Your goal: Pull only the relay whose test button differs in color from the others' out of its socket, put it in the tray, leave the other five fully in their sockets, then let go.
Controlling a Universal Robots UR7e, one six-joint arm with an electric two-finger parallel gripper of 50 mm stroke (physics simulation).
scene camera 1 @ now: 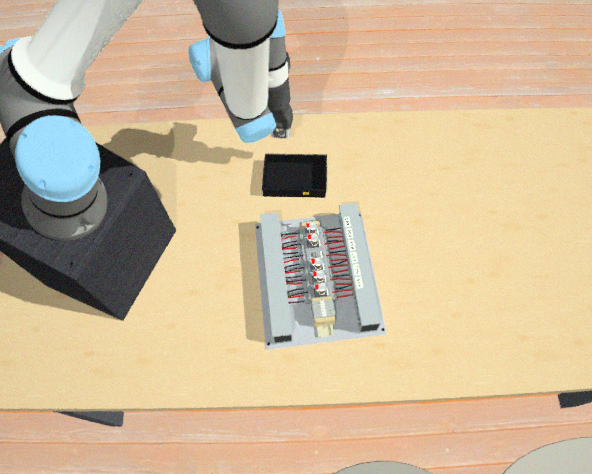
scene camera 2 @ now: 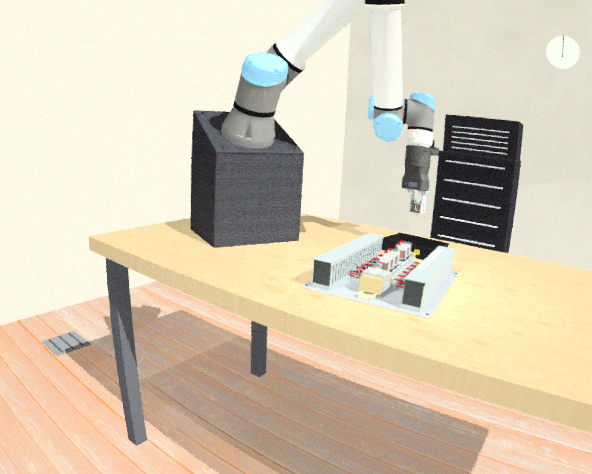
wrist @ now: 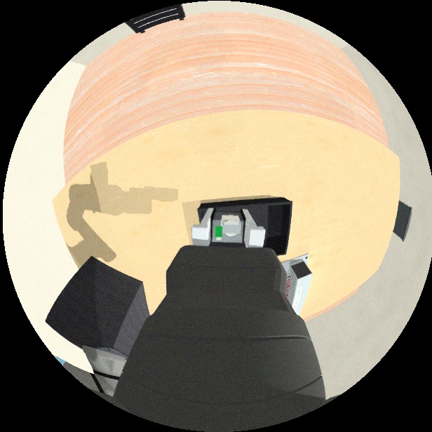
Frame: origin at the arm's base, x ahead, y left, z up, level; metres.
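Seen in the pictures: gripper, fingertip midpoint: (scene camera 1: pixel 280 134) (scene camera 2: pixel 416 212); arm's base, origin of the base link: (scene camera 1: pixel 65 202) (scene camera 2: pixel 247 135).
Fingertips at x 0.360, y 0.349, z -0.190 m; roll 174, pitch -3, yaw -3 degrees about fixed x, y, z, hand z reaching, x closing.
Offsets run from my fingertips to a thing's middle. "spot": to the spot under its first point.
My gripper (scene camera 1: pixel 281 134) (scene camera 2: pixel 418 207) (wrist: pixel 227 217) is shut on the relay with the green test button (wrist: pixel 230 228), holding it upright well above the table. In the wrist view the relay overlaps the left part of the black tray {spot: 0.008 m ahead, 0.119 m right, 0.088 m down} (scene camera 1: pixel 280 193) (wrist: pixel 286 225); in scene camera 1 it shows beyond the tray's far edge. The other five relays, such as this one {0.118 m ahead, 0.322 m right, 0.056 m down} (scene camera 1: pixel 317 264), have red buttons and stand in a row in their sockets on the panel. One empty socket {0.115 m ahead, 0.307 m right, 0.084 m down} (scene camera 1: pixel 316 254) lies between the second and third of them, counted from the tray end.
The panel's two grey wire ducts {0.027 m ahead, 0.352 m right, 0.071 m down} (scene camera 1: pixel 276 280) {0.213 m ahead, 0.310 m right, 0.071 m down} (scene camera 1: pixel 361 270) flank the relay row, with red and black wires between. The panel stands close in front of the tray. The robot's dark pedestal (scene camera 1: pixel 120 240) (scene camera 2: pixel 257 195) is to the left. A black cabinet (scene camera 2: pixel 475 175) stands behind the table.
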